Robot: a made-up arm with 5 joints.
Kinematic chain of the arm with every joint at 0, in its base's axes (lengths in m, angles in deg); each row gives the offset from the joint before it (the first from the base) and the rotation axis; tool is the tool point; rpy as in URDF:
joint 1: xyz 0.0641 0 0.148 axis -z
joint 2: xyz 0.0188 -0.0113 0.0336 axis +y
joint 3: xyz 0.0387 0 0.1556 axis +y
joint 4: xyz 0.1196 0 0.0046 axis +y
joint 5: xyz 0.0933 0.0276 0 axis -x
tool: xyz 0 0 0 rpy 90 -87.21 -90
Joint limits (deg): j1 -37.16..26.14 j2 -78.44..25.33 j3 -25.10..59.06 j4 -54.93..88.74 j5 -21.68..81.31
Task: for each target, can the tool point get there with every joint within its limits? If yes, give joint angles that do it. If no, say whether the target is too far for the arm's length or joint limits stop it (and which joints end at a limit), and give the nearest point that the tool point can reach.
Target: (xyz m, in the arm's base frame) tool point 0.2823 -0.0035 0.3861
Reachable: yes | joints 5.21 -13.58 -12.63 34.10 19.54
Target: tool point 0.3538 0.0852 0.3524
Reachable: yes | joints -13.30 14.40 -10.16 -25.58 -10.50
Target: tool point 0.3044 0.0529 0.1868
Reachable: yes | joints -8.62 16.93 7.53 44.42 71.49
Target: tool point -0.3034 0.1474 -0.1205
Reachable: no: too far | nearest point 0.1080 0.0537 0.1246 | short by 0.488 m
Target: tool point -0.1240 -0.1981 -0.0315
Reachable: no: joint limits stop it (at a limit: joint 1, joint 2, joint 3) | nearest point 0.1348 -0.0165 0.1211 | short by 0.351 m
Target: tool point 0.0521 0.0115 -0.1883
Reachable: no: joint limits stop it (at a limit: joint 1, joint 2, joint 3) | nearest point 0.1373 0.0759 0.0996 | short by 0.307 m
